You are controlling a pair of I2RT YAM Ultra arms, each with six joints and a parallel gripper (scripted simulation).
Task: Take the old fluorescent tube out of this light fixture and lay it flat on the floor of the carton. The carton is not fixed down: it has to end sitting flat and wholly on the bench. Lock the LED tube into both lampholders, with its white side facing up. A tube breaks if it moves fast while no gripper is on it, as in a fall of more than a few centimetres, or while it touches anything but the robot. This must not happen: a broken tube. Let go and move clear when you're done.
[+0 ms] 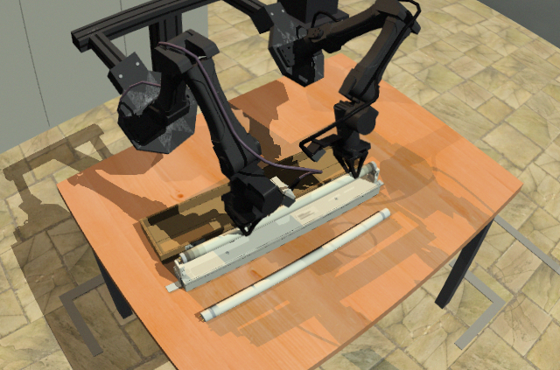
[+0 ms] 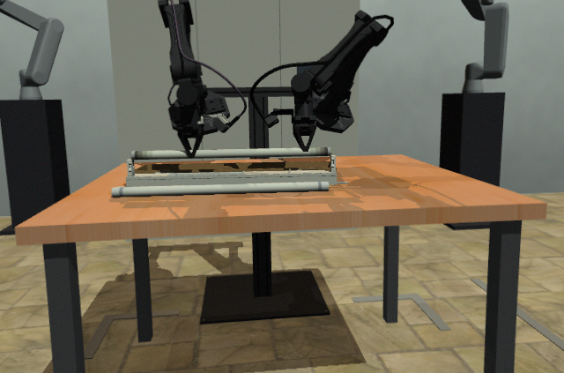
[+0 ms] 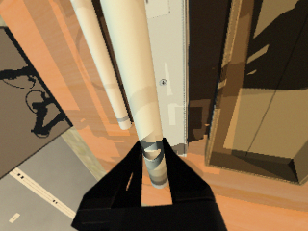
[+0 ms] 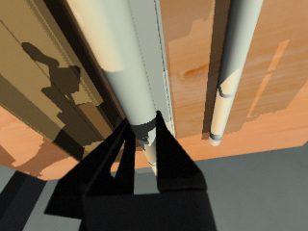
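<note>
Right now the light fixture is 10 mm ahead of my right hand, 120 mm to the left of it and 40 mm below it.
</note>
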